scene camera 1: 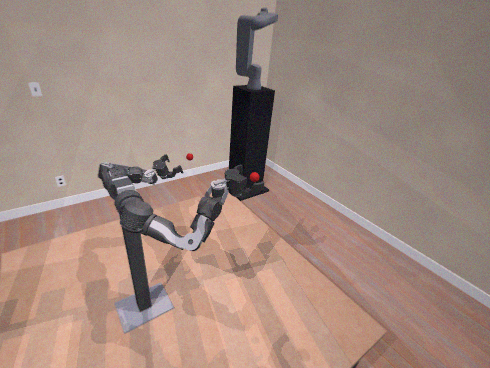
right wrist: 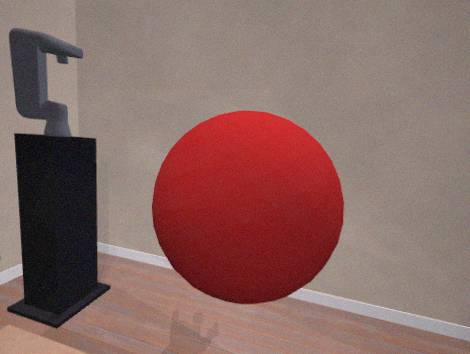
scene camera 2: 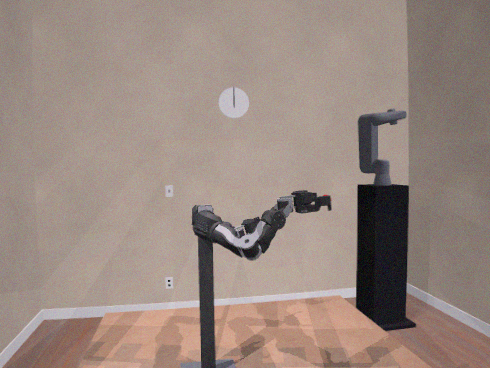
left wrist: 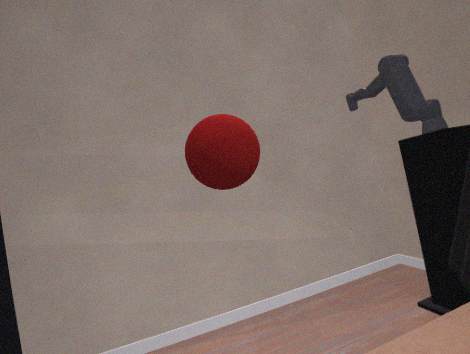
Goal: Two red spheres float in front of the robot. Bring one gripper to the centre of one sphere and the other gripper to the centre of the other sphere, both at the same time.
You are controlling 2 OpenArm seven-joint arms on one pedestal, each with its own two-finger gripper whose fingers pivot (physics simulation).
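One red sphere (scene camera 1: 254, 177) (scene camera 2: 326, 196) (right wrist: 248, 207) floats between the fingertips of my open right gripper (scene camera 1: 249, 177) (scene camera 2: 328, 201). It looms large in the right wrist view, slightly below and right of the middle. The other red sphere (scene camera 1: 190, 156) (left wrist: 222, 151) floats a short way beyond the fingertips of my open left gripper (scene camera 1: 174, 163), with a gap between them. In the left wrist view it is smaller, slightly above and left of the middle. In scene camera 2 my left gripper is mostly hidden behind the right arm, and this sphere does not show.
A tall black pedestal (scene camera 1: 250, 130) (scene camera 2: 382, 250) (left wrist: 440, 215) (right wrist: 57, 215) with a grey arm (scene camera 1: 244, 47) (scene camera 2: 368, 145) (left wrist: 405, 92) (right wrist: 25, 75) stands beyond the grippers, near the room's corner. My right arm's elbow (scene camera 1: 190, 242) hangs low in front.
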